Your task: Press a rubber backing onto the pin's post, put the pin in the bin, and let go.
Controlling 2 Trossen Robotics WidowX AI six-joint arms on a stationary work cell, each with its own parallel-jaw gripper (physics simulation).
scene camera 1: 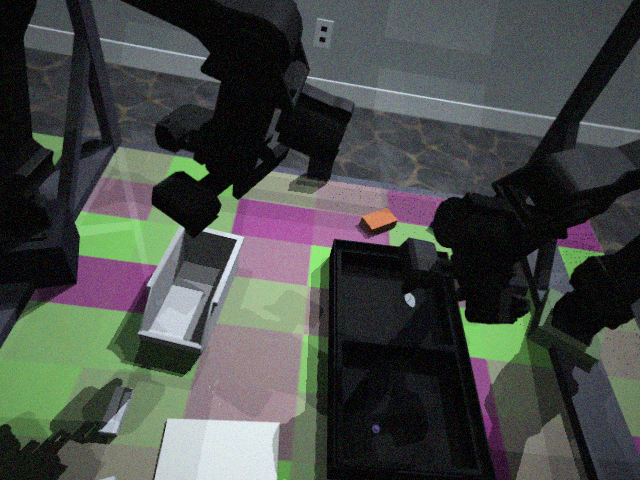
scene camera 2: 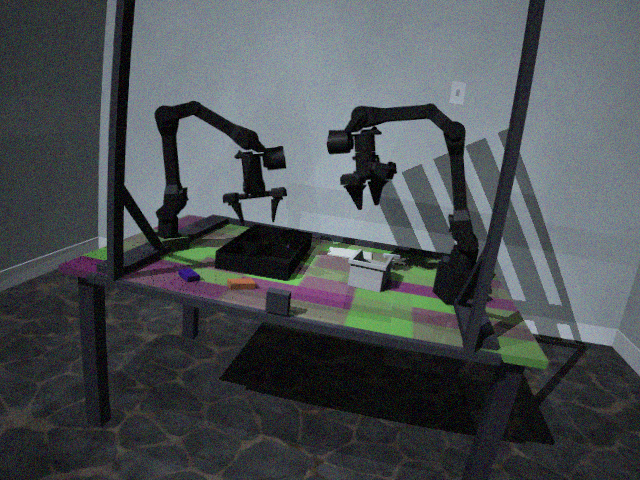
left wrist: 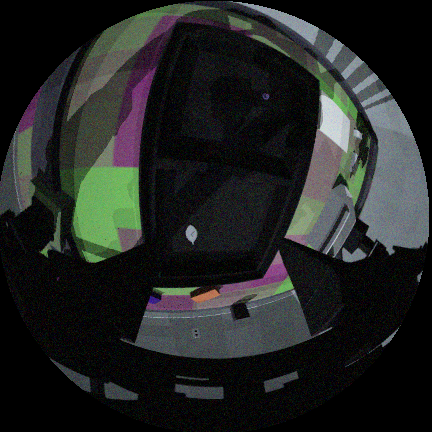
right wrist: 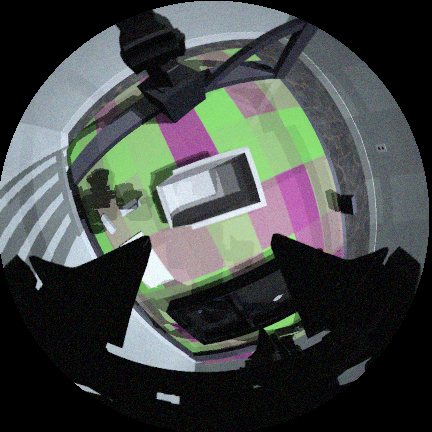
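Pixels of known places: left gripper, fingertip midpoint: (scene camera 1: pixel 429 295) (scene camera 2: pixel 258 223) (left wrist: pixel 224 243) (right wrist: pixel 266 331); right gripper, fingertip midpoint: (scene camera 1: pixel 214 215) (scene camera 2: pixel 368 207) (right wrist: pixel 211 241); left arm's base, origin of the base link: (scene camera 1: pixel 573 322) (scene camera 2: pixel 167 235) (left wrist: pixel 42 218) (right wrist: pixel 284 339); right arm's base, origin of the base link: (scene camera 1: pixel 24 224) (scene camera 2: pixel 461 267) (left wrist: pixel 360 239) (right wrist: pixel 167 77).
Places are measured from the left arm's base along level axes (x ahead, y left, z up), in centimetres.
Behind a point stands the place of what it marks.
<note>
The pin (scene camera 1: pixel 409 299) @(x 25.2, y 11.0, z -3.2 cm) (left wrist: pixel 191 233) @(x 25.2, y 10.9, z -3.2 cm) (right wrist: pixel 278 298) @(x 24.7, y 10.4, z -3.1 cm), a small white leaf shape, lies in one compartment of the black tray (scene camera 1: pixel 334 361) @(x 29.8, y 31.3, z 1.2 cm) (scene camera 2: pixel 253 263) @(x 33.1, y 6.1, z -0.5 cm). The rubber backing (scene camera 1: pixel 375 428) @(x 20.4, y 34.5, z -2.8 cm) (left wrist: pixel 265 96) @(x 20.3, y 34.1, z -2.8 cm) (right wrist: pixel 200 311) @(x 19.9, y 34.1, z -3.1 cm), a tiny purple disc, lies in the other compartment. The bin (scene camera 1: pixel 223 289) @(x 49.2, y 32.2, z 3.2 cm) (scene camera 2: pixel 368 277) @(x 58.4, y 25.3, z -0.3 cm) (right wrist: pixel 256 175) @(x 57.7, y 24.5, z 3.8 cm) is a grey-white open box beside the tray. My left gripper (scene camera 2: pixel 257 220) @(x 22.8, y 16.8, z 7.2 cm) (left wrist: pixel 224 243) @(x 22.8, y 16.8, z 7.2 cm) is open and empty above the tray, on the pin's side. My right gripper (scene camera 2: pixel 368 205) @(x 51.3, y 31.4, z 17.3 cm) (right wrist: pixel 211 241) @(x 51.3, y 31.4, z 17.3 cm) is open and empty, high above the bin area. The pin's post is too small to make out.
An orange block (scene camera 1: pixel 378 221) @(x 37.9, y -1.6, z -2.2 cm) (scene camera 2: pixel 241 283) @(x 39.4, y -3.7, z -2.2 cm) (left wrist: pixel 205 294) @(x 37.5, y -1.8, z -2.2 cm) and a blue block (scene camera 2: pixel 188 274) @(x 27.2, y -11.0, z -2.3 cm) (left wrist: pixel 154 299) @(x 27.9, y -9.7, z -2.4 cm) lie beyond the tray in scene camera 1's direction. A white flat-topped object (scene camera 1: pixel 222 449) @(x 36.2, y 48.3, z -3.3 cm) (left wrist: pixel 335 122) @(x 35.0, y 48.8, z -3.3 cm) and a small grey piece (scene camera 1: pixel 116 411) @(x 50.5, y 52.3, z -2.6 cm) lie near the bin. Frame posts (scene camera 2: pixel 510 170) @(x 93.3, y 12.3, z 35.0 cm) flank the table.
</note>
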